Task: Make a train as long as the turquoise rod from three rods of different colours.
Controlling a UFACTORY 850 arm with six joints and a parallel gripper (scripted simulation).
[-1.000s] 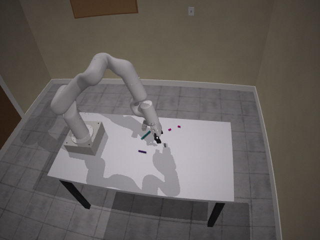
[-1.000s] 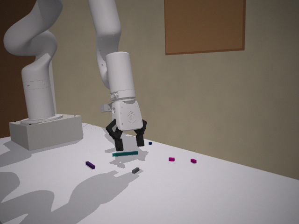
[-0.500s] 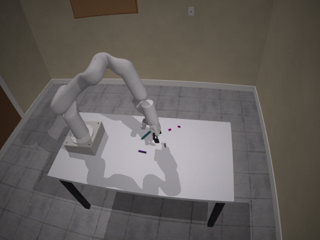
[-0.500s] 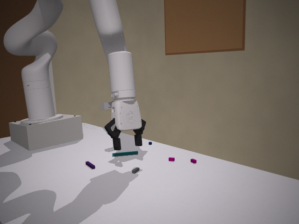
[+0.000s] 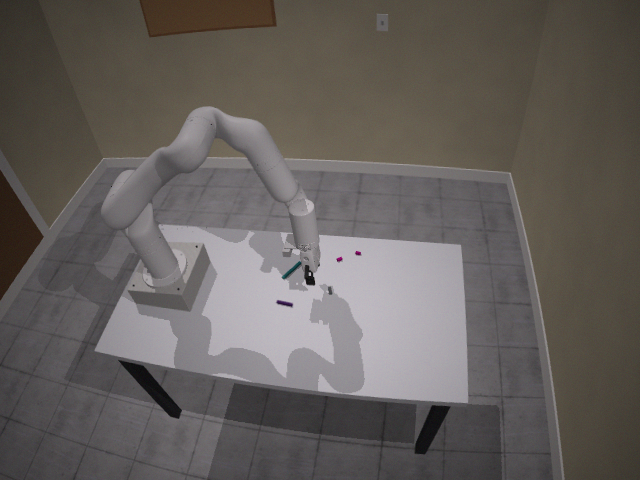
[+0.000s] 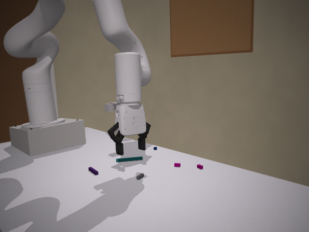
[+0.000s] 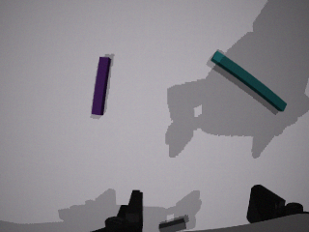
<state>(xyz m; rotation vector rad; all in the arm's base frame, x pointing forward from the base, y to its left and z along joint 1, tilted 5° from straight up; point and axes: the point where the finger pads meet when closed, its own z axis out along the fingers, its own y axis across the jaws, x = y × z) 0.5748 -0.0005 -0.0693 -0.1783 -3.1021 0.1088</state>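
Now: the blue rod 110 mm behind my hand, 240 mm to the left of it and 70 mm below it. Round my hand: purple rod: 110 mm behind, 80 mm to the right, 70 mm below; turquoise rod: 90 mm behind, 80 mm to the left, 70 mm below; grey rod: 60 mm ahead, 20 mm to the right, 70 mm below.
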